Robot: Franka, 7 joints.
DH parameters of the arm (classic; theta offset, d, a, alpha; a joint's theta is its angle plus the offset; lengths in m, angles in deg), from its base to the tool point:
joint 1: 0 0.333 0 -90
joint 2: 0 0 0 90
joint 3: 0 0.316 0.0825 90
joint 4: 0 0 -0.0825 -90
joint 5: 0 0.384 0 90
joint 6: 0 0 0.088 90
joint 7: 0 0.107 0 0
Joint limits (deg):
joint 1: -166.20..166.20
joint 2: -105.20..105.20
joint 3: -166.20..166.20
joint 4: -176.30..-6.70
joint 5: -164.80..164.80
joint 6: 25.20..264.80
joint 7: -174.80..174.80
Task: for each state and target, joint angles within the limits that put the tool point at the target. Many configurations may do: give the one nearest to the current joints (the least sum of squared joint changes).
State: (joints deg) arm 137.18 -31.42 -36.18 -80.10 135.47 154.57 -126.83
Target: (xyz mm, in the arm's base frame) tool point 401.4 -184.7 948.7
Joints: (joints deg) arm 109.63 -69.31 -30.80 -73.80 136.15 160.28 -126.83
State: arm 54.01 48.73 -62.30 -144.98 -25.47 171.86 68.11
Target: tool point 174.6 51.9 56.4
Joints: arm 69.06 35.07 -38.65 -173.54 -33.50 174.86 68.11
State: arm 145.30 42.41 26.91 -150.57 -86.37 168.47 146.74
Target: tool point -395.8 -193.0 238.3
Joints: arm 149.65 15.98 42.48 -143.68 -87.50 183.48 146.74
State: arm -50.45 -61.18 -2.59 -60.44 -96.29 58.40 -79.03
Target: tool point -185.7 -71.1 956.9
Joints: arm -46.33 -50.37 -5.86 -80.18 -87.60 50.65 -79.03
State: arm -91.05 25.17 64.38 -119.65 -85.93 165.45 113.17
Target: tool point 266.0 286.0 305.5
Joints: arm -63.67 31.43 93.52 -154.09 -92.05 176.44 113.17
